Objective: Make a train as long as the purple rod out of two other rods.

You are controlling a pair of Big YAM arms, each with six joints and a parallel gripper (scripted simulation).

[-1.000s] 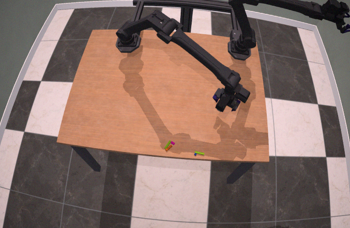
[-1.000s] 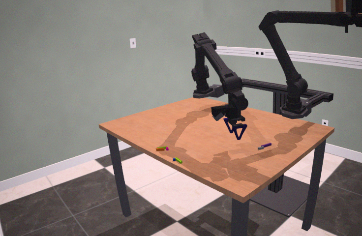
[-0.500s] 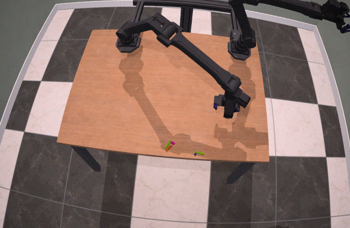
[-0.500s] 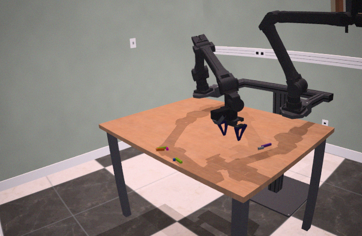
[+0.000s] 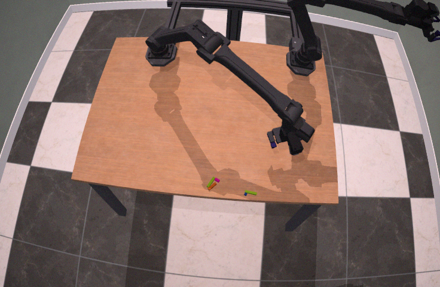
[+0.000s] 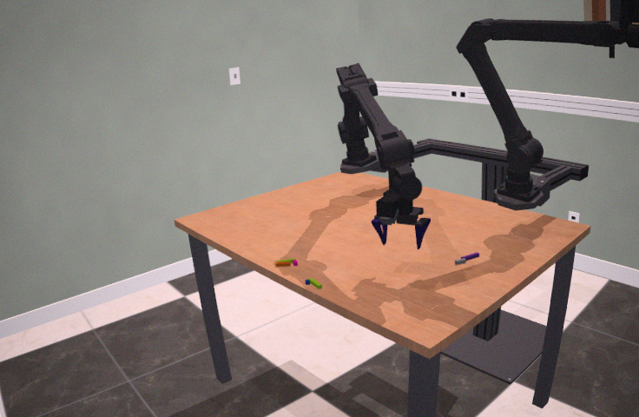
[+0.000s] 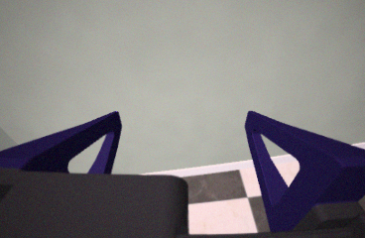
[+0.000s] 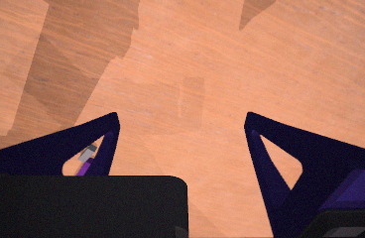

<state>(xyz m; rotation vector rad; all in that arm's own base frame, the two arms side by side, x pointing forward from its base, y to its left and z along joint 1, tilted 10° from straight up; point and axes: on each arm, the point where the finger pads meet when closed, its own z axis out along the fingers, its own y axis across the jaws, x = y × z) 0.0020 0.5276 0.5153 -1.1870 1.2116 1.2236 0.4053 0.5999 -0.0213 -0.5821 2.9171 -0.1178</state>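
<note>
Right now the blue rod is 20 cm ahead of my right hand, 14 cm to the right of it and 8 cm below it. Also, from my right hand: purple rod 19 cm behind, 10 cm to the left, 8 cm below; then grey rod 14 cm behind, 9 cm to the left, 8 cm below; then magenta rod 15 cm ahead, 26 cm to the right, 8 cm below.
</note>
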